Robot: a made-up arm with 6 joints.
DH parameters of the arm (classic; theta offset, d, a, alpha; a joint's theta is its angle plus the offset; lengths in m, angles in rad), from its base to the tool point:
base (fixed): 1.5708 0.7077 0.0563 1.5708
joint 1: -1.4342 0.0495 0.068 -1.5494
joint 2: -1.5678 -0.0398 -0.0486 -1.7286
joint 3: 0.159 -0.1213 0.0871 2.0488
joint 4: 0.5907 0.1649 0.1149 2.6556
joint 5: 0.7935 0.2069 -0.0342 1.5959
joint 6: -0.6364 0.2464 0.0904 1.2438
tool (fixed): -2.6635 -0.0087 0 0
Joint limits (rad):
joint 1: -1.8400..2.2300
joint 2: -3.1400..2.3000
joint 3: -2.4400..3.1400
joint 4: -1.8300..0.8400
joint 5: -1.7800..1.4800
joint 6: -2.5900..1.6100
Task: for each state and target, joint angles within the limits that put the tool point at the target. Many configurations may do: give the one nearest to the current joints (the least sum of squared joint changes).
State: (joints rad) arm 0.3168 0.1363 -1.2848 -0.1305 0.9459 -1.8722
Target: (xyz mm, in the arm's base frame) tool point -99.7 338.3 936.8
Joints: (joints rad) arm 0.8511 0.4702 -1.6773 -0.0750 0.8000 -1.7606
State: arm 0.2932 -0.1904 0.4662 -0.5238 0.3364 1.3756
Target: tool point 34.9 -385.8 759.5
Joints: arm 0.1468 -0.5510 0.6299 -0.8353 0.1613 1.4080
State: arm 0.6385 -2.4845 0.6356 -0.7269 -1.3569 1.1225
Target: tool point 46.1 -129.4 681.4
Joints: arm -0.0139 -2.2923 0.3283 -0.3588 -1.0940 0.8777
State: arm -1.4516 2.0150 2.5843 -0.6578 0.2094 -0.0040
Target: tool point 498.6 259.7 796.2
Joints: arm -1.5632 2.1060 2.7418 -0.8543 0.4143 0.0725
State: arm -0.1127 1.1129 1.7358 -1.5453 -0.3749 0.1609
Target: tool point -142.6 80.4 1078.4
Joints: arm -0.4852 0.5295 2.1900 -1.5695 -0.2665 0.3046
